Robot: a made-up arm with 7 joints. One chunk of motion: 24 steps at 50 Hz.
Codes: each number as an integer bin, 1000 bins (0 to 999) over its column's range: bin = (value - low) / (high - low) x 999, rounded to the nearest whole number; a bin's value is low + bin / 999 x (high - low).
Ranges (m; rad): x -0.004..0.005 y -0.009..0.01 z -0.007..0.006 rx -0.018..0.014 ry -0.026..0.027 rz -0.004..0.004
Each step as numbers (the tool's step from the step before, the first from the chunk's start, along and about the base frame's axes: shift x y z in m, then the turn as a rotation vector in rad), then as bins.
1 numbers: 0.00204 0.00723 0.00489 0.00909 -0.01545 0.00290
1 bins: 670 853 914 846 199 862
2 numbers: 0.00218 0.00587 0.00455 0.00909 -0.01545 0.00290
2 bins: 686 782 888 846 199 862
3 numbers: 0.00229 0.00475 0.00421 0.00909 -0.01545 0.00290
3 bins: 698 723 861 846 199 862
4 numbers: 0.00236 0.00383 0.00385 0.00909 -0.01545 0.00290
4 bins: 706 675 834 846 199 862
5 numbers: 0.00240 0.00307 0.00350 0.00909 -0.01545 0.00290
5 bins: 710 635 807 846 199 862
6 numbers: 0.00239 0.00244 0.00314 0.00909 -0.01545 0.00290
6 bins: 709 602 779 846 199 862
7 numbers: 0.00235 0.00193 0.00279 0.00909 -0.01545 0.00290
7 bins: 705 575 752 846 199 862
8 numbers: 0.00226 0.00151 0.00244 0.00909 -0.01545 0.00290
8 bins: 695 553 725 846 199 862
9 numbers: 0.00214 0.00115 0.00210 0.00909 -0.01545 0.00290
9 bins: 682 534 699 846 199 862
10 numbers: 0.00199 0.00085 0.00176 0.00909 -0.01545 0.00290
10 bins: 665 518 673 846 199 862
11 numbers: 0.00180 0.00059 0.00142 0.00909 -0.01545 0.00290
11 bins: 644 504 647 846 199 862
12 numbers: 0.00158 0.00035 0.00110 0.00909 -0.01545 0.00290
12 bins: 619 492 622 846 199 862
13 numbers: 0.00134 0.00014 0.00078 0.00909 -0.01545 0.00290
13 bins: 593 481 598 846 199 862
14 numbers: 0.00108 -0.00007 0.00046 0.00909 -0.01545 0.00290
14 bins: 564 470 573 846 199 862
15 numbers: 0.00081 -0.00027 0.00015 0.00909 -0.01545 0.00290
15 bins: 534 459 549 846 199 862
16 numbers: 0.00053 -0.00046 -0.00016 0.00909 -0.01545 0.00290
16 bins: 503 449 526 846 199 862
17 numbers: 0.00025 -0.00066 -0.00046 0.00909 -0.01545 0.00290
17 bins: 472 439 503 846 199 862
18 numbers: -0.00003 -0.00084 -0.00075 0.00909 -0.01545 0.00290
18 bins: 441 429 480 846 199 862
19 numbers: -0.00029 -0.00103 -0.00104 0.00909 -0.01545 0.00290
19 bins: 412 419 458 846 199 862
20 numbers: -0.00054 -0.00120 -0.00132 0.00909 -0.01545 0.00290
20 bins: 384 410 436 846 199 862
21 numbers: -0.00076 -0.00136 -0.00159 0.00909 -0.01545 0.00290
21 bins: 360 402 416 846 199 862
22 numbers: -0.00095 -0.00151 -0.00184 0.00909 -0.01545 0.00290
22 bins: 339 394 397 846 199 862
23 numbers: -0.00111 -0.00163 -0.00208 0.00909 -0.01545 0.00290
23 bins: 321 388 378 846 199 862
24 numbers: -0.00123 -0.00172 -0.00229 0.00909 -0.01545 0.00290
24 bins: 307 383 362 846 199 862
